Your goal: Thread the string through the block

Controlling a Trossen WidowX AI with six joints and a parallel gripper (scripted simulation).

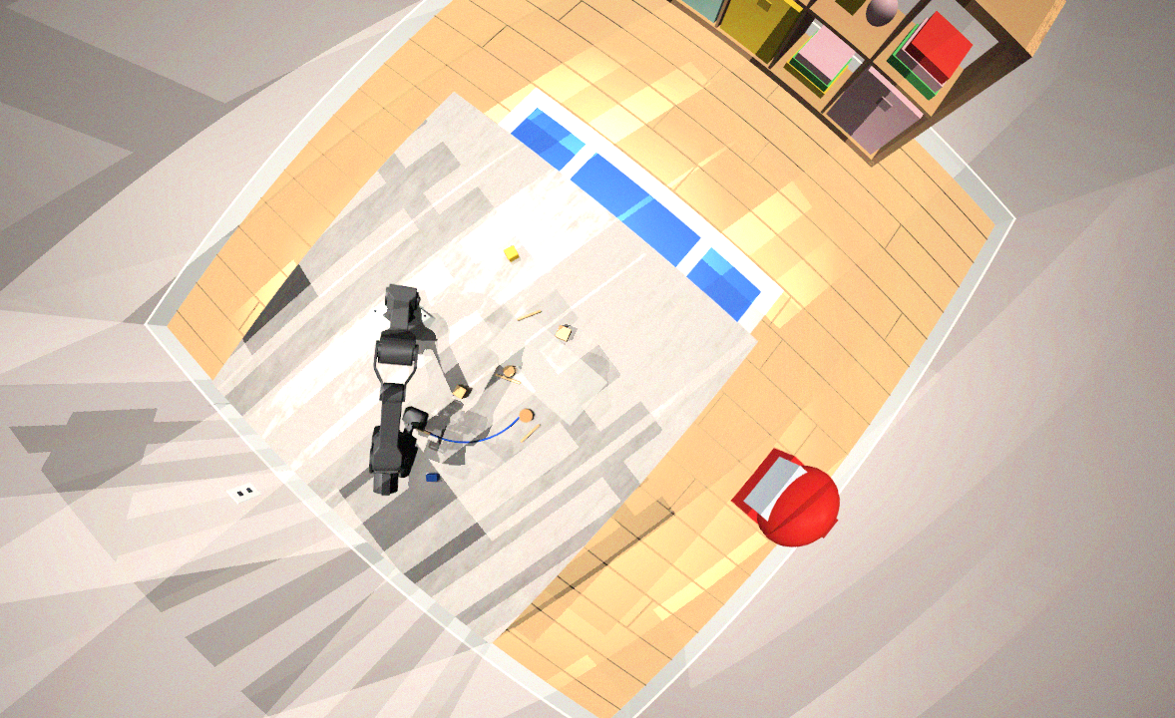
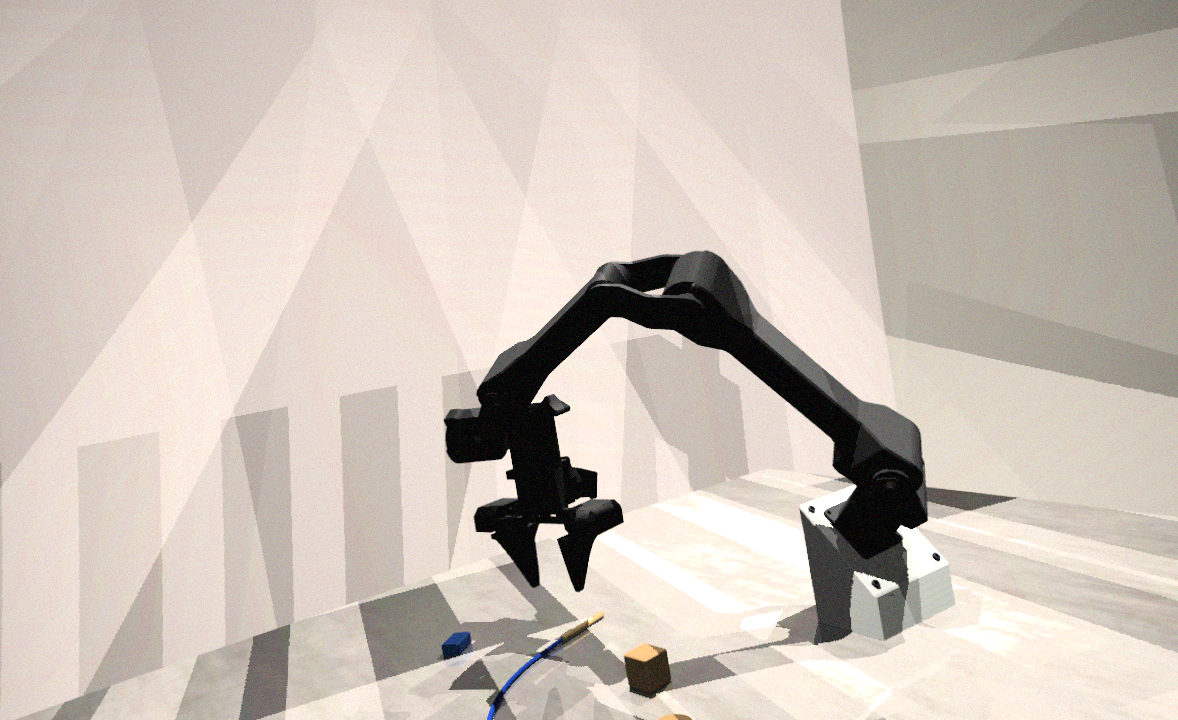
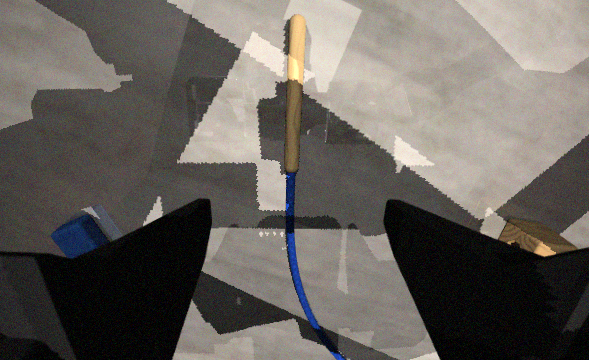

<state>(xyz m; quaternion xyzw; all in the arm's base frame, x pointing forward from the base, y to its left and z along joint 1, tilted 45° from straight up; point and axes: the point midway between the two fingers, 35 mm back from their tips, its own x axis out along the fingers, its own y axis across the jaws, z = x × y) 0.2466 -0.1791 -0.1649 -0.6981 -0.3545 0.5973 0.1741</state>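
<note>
Right now my gripper tip is 9 cm short of the blue piece, 10 cm to the left of it and 5 cm above it. From my gripper tip the other things lie so: yellow cube (12 cm behind, 59 cm to the left, 4 cm below); wooden cylinder (9 cm ahead, 31 cm to the left, 4 cm below); round button (21 cm ahead, 23 cm to the left, 5 cm below).
</note>
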